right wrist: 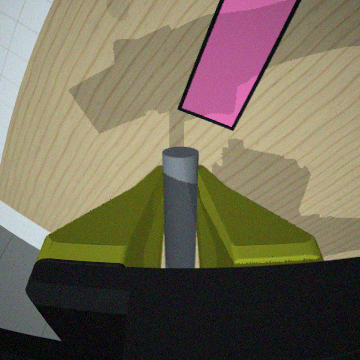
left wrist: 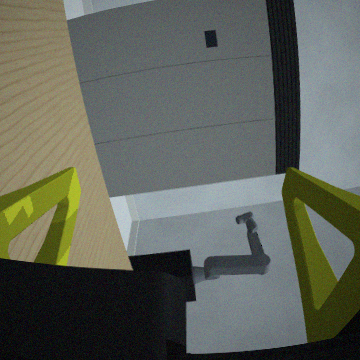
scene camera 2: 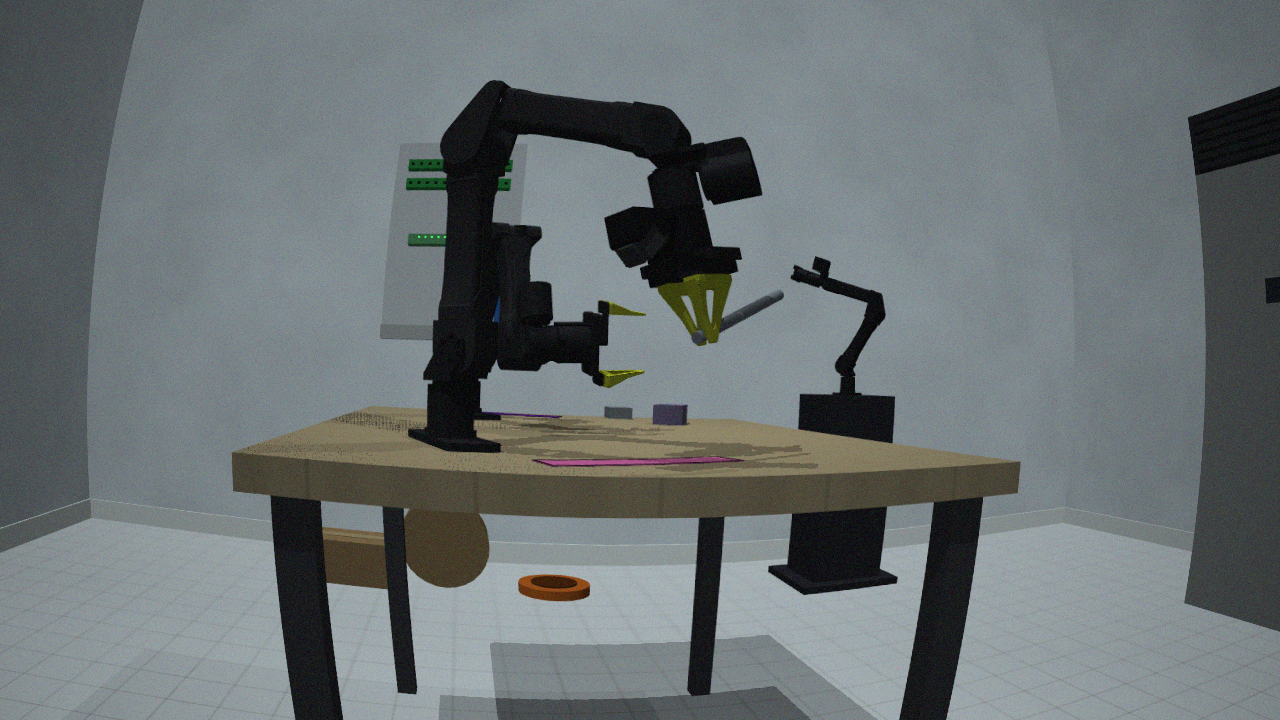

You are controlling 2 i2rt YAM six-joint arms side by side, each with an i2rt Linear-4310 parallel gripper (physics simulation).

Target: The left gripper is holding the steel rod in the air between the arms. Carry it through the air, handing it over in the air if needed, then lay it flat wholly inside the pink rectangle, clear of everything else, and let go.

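Frame: origin at the left arm's base, x ahead, y right, z down, level; centimetres.
Seen in the pictures: left gripper, between the fingertips: (left wrist: 180,178) (scene camera 2: 644,343); right gripper, between the fingertips: (right wrist: 180,177) (scene camera 2: 707,344); right arm's base, origin of its link: (scene camera 2: 450,443).
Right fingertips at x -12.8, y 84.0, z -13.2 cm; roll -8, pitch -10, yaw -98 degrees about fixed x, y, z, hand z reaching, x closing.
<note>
Offsets run from my right fingertips to a thing's middle. "pt": to the spot under its first point.
The grey steel rod @[dx +7.3, dy -1.8, dz -4.0 cm] (scene camera 2: 753,309) (right wrist: 180,215) is held in the air near one end by my right gripper (scene camera 2: 705,340) (right wrist: 180,177), which is shut on it. In scene camera 2 the rod slopes up to the right from the fingertips. The pink rectangle @[pt dx -7.1, dy -2.9, dz +13.0 cm] (scene camera 2: 637,461) (right wrist: 235,60) lies on the table, lower than the rod; in the right wrist view its near end is just beyond the rod's end, and its far part is cut off. My left gripper (scene camera 2: 644,342) (left wrist: 180,178) is wide open and empty, left of the right gripper in scene camera 2.
A purple block @[dx +50.6, dy -63.5, dz +11.2 cm] (scene camera 2: 669,414) and a grey block @[dx +53.5, dy -85.0, dz +11.9 cm] (scene camera 2: 617,412) stand at the back of the table (scene camera 2: 358,470). A thin purple outline @[pt dx +34.8, dy -94.3, dz +13.0 cm] (scene camera 2: 528,414) lies at the back left. Another small arm (scene camera 2: 859,335) stands on a black pedestal (scene camera 2: 841,537) behind the table.
</note>
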